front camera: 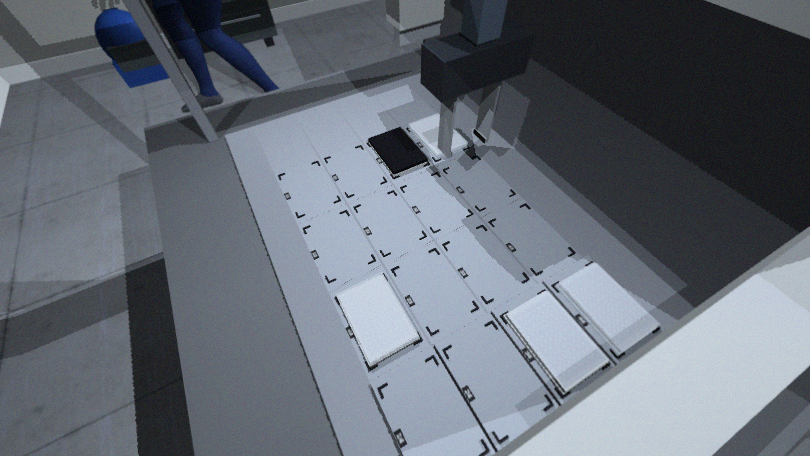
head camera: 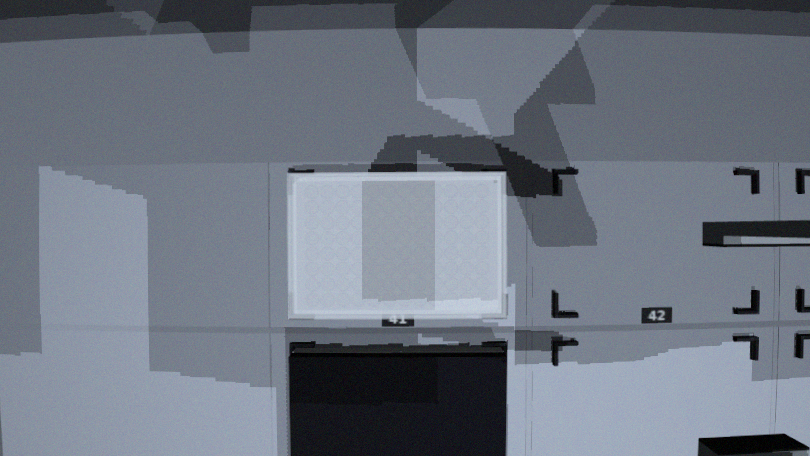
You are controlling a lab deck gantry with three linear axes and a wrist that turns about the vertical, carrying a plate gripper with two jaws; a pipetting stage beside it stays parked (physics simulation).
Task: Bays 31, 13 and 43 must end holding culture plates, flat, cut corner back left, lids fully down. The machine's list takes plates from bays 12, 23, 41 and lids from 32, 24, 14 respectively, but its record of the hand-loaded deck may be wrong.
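Frame: origin at the robot's base, x right, y ahead, z up, level; centimetres.
Seen in the pictures: gripper, between the fingertips: (front camera: 462,144) (head camera: 745,341); robot's base, origin of its link: (front camera: 279,176).
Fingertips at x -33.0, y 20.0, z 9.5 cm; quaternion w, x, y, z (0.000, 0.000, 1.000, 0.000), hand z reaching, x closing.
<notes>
Offsets run from my fingertips to a thing's top centre. "spot": to the spot under its first point.
My gripper (front camera: 463,145) (head camera: 753,338) is open, raised near bays 41 and 42, with nothing between its jaws. A clear-rimmed plate {dx -3.4, dy -13.6, dz -7.9 cm} (front camera: 429,133) (head camera: 328,243) lies flat in bay 41, faint wells under its top; its cut corner is hard to make out. A black-topped plate {dx +7.3, dy -13.6, dz -7.9 cm} (front camera: 398,148) (head camera: 396,413) lies in bay 31. A white plate {dx +28.7, dy +19.2, dz -7.9 cm} (front camera: 378,320) lies flat in bay 13, apparently lidded; its corner cut is unclear. Bay 43 {spot: dx -5.0, dy +19.6, dz -9.5 cm} (front camera: 538,235) shows bare corner brackets in the front view.
A plate with a wells pattern {dx +7.3, dy +35.6, dz -6.7 cm} (front camera: 558,342) lies in bay 34, and another plate {dx -3.4, dy +35.6, dz -6.7 cm} (front camera: 606,305) lies beside it in bay 44. A pale wall or ledge (front camera: 708,339) runs along the near end of the deck. A person's blue legs (front camera: 195,62) show behind the deck.
</notes>
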